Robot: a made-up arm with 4 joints.
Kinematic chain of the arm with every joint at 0, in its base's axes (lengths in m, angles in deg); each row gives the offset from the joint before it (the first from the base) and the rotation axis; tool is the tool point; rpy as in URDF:
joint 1: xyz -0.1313 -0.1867 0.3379 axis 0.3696 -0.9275 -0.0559
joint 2: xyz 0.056 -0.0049 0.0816 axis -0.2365 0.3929 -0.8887
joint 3: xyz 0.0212 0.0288 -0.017 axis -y
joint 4: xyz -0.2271 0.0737 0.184 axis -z
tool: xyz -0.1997 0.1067 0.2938 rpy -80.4 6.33 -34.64
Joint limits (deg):
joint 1: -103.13..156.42
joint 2: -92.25..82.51
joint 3: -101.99..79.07
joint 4: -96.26..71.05
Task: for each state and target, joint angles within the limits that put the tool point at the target. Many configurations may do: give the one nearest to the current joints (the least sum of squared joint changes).
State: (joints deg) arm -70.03 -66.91 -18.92 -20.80
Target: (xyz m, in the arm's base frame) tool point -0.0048 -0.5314 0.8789
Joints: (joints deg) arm -53.92 -74.97 -6.06 -19.92
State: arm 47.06 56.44 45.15 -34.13
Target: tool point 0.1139 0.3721 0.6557
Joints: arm 9.77 82.51 27.88 13.11
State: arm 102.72 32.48 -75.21 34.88
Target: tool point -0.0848 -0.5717 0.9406
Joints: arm 87.51 45.86 -93.31 46.60
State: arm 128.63 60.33 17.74 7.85
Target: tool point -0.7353 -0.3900 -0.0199
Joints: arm 154.32 78.26 -26.86 -40.88
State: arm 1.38 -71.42 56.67 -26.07
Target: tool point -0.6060 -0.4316 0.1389
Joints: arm -9.16 -43.86 60.67 -22.29
